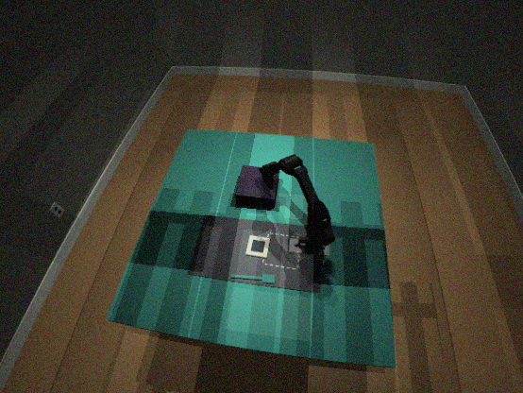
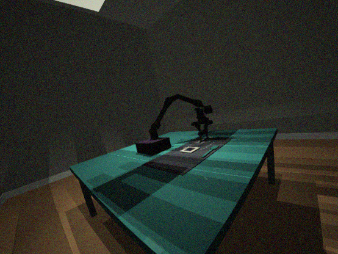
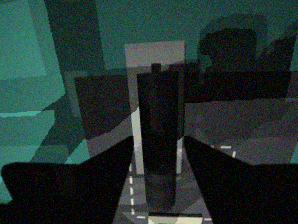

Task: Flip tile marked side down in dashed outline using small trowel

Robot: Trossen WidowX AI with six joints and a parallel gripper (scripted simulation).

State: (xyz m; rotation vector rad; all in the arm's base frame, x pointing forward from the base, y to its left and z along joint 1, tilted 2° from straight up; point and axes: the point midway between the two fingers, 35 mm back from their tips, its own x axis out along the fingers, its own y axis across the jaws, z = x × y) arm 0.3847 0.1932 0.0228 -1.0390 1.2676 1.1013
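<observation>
The beige tile is 1 cm behind my gripper tip, 26 cm to the right of it and 6 cm below it. The rest, counted from my gripper tip: thin teal strip (15 cm ahead, 26 cm to the right, 6 cm below); then mat (1 cm ahead, 26 cm to the right, 8 cm below).
</observation>
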